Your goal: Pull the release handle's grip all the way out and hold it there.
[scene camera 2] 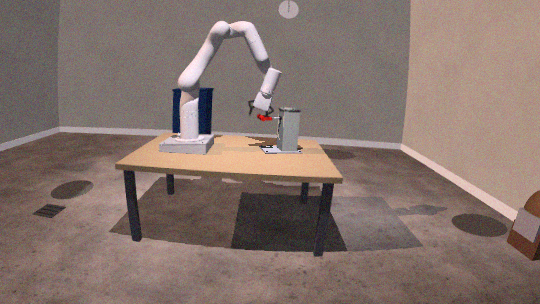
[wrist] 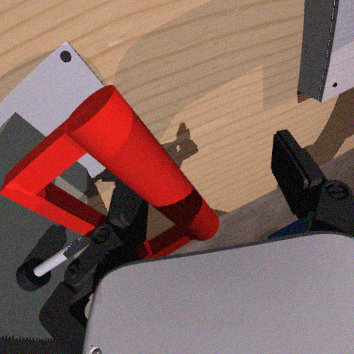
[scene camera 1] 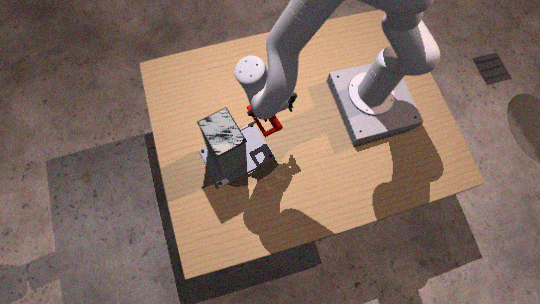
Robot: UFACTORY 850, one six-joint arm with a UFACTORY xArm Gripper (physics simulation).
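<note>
The release handle's red grip (scene camera 1: pixel 277 123) (scene camera 2: pixel 264 117) (wrist: pixel 150 160) is a thick bar on a red frame. A thin pale rod (scene camera 2: pixel 275 118) (wrist: pixel 50 264) joins it to the tall grey housing (scene camera 1: pixel 232 162) (scene camera 2: pixel 289 131) (wrist: pixel 17 235); a short length of rod shows outside the hole. My gripper (scene camera 1: pixel 271 107) (scene camera 2: pixel 259 113) (wrist: pixel 203 164) is open with nothing clamped. In the wrist view one black finger is within the red frame, between the grip and the housing. The other finger stands well clear on the robot-base side. Whether the inner finger touches the grip is hidden.
The housing stands on a pale metal plate (scene camera 1: pixel 253 134) (scene camera 2: pixel 270 150) (wrist: pixel 55 87) on the wooden table (scene camera 1: pixel 200 250) (scene camera 2: pixel 225 164). The robot's base block (scene camera 1: pixel 350 122) (scene camera 2: pixel 186 146) (wrist: pixel 316 50) is on the table, across from the housing. A dark blue object (scene camera 2: pixel 206 112) shows behind the arm.
</note>
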